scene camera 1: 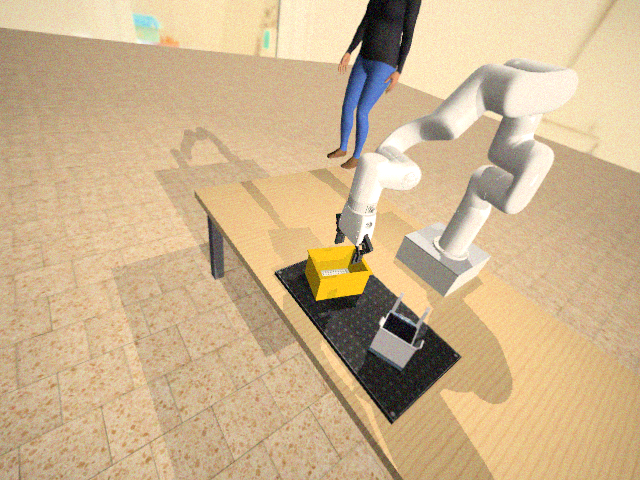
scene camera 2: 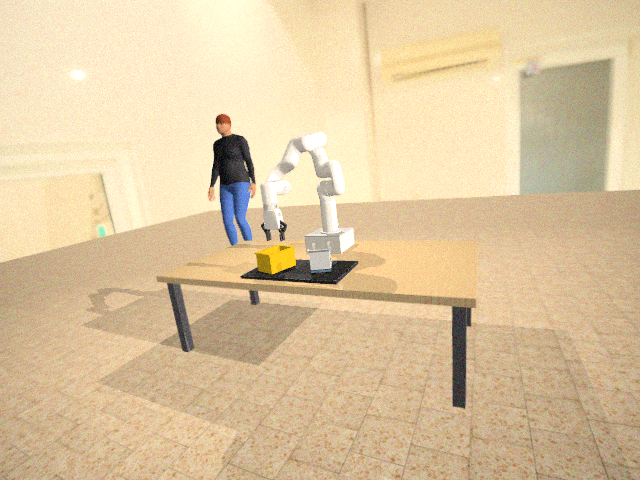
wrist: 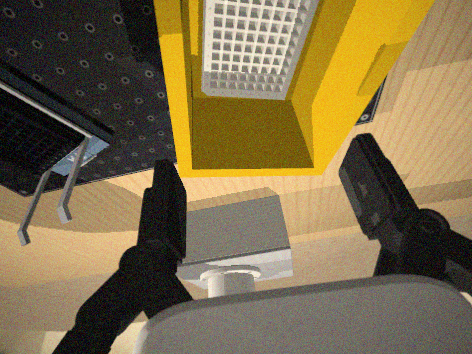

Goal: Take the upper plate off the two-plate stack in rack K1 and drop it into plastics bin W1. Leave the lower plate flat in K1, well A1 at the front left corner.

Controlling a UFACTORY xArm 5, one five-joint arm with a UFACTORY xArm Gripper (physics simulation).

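Pixels of known places: gripper, fingertip midpoint: [scene camera 1: 347, 252] [scene camera 2: 276, 240] [wrist: 261, 164]; arm's base at its link origin: [scene camera 1: 449, 248] [scene camera 2: 330, 231] [wrist: 230, 273].
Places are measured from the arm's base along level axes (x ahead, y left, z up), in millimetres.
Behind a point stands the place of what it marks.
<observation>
The gripper [scene camera 1: 347, 251] @(z 54, x 420, y -136 mm) [scene camera 2: 275, 239] @(z 54, x 420, y -136 mm) [wrist: 264, 150] @(z 54, x 420, y -136 mm) is open, above the yellow plastics bin W1 [scene camera 1: 341, 287] @(z -48, x 446, y -99 mm) [scene camera 2: 275, 260] @(z -31, x 487, y -115 mm) [wrist: 340, 75] @(z -21, x 400, y -201 mm), with nothing between its fingers. A white gridded plate [scene camera 1: 334, 272] @(z -74, x 400, y -173 mm) [wrist: 247, 45] @(z -84, x 408, y -143 mm) lies inside the bin, below the rim and apart from the fingers; part of it is cut off in the wrist view. Grey rack K1 [scene camera 1: 390, 346] @(z -24, x 490, y 122 mm) [scene camera 2: 320, 260] @(z -28, x 488, y 130 mm) [wrist: 95, 151] @(z -72, x 350, y 55 mm), with upright arms, stands to the right of the bin in the scene views. A dark plate [scene camera 1: 400, 326] @(z -55, x 392, y 93 mm) [wrist: 30, 135] @(z -55, x 405, y 78 mm) shows in the rack and looks flat; well A1 cannot be made out.
The bin and rack stand on a black dotted mat [scene camera 1: 356, 330] @(z -94, x 483, y 19 mm) [scene camera 2: 305, 276] @(z -94, x 531, y 63 mm) [wrist: 100, 75] @(z -94, x 419, y -2 mm) on the wooden table [scene camera 1: 248, 206] @(z -106, x 438, y -669 mm) [scene camera 2: 423, 268] @(z -107, x 344, y 578 mm). The arm's base block [scene camera 1: 421, 263] @(z -53, x 103, y -31 mm) [scene camera 2: 338, 240] @(z -27, x 109, y 86 mm) [wrist: 235, 225] @(z -59, x 102, y -45 mm) is behind them. A person [scene camera 1: 387, 41] [scene camera 2: 232, 160] stands beyond the table.
</observation>
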